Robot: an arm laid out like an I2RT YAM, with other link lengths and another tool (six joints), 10 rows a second.
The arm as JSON. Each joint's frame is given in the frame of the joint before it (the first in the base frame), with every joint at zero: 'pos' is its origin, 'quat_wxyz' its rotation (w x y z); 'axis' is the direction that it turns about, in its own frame. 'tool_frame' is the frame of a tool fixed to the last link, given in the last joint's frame.
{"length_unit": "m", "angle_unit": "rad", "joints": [
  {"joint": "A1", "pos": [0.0, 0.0, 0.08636], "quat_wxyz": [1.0, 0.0, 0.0, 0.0], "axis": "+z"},
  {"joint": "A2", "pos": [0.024, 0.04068, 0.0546], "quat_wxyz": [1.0, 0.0, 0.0, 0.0], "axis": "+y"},
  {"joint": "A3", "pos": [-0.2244, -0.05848, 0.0], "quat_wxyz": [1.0, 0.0, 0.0, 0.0], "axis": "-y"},
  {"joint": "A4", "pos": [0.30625, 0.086, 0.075], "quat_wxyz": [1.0, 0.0, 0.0, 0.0], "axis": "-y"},
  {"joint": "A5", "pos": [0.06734, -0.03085, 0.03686], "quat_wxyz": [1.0, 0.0, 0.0, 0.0], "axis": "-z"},
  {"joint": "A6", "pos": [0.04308, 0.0, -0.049], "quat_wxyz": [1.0, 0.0, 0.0, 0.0], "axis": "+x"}
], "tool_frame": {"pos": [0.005, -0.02, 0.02], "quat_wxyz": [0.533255, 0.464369, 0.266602, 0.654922]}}
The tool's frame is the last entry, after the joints.
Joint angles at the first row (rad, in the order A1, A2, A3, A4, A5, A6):
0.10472 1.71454 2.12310 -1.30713 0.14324 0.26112
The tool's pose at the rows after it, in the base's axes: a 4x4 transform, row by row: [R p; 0 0 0 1], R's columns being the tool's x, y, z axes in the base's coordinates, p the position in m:
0.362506 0.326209 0.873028 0.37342; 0.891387 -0.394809 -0.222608 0.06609; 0.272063 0.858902 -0.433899 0.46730; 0 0 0 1
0.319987 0.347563 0.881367 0.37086; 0.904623 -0.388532 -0.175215 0.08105; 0.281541 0.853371 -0.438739 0.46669; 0 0 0 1
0.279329 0.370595 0.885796 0.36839; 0.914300 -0.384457 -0.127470 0.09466; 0.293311 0.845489 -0.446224 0.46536; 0 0 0 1
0.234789 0.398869 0.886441 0.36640; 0.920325 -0.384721 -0.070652 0.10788; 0.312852 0.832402 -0.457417 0.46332; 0 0 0 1
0.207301 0.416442 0.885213 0.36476; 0.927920 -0.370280 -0.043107 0.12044; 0.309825 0.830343 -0.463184 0.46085; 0 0 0 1
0.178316 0.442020 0.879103 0.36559; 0.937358 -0.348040 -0.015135 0.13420; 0.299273 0.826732 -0.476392 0.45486; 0 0 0 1
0.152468 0.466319 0.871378 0.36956; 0.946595 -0.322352 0.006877 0.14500; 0.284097 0.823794 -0.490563 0.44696; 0 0 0 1
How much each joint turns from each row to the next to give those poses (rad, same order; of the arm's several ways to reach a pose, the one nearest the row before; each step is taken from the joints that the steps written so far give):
0.05112 0.00003 0.00005 0.00380 -0.02441 0.00038
0.03814 -0.00004 -0.00083 0.00003 -0.01564 -0.00038
0.03397 0.00040 -0.00226 -0.00001 -0.02021 0.00001
0.03088 0.00265 -0.00118 0.00001 -0.03320 -0.00040
0.03280 0.00683 -0.00005 0.00001 0.00038 0.00077
0.03321 0.01648 -0.00027 -0.00003 0.00077 -0.00419
0.02210 0.02250 0.00000 0.00342 -0.00039 -0.01260

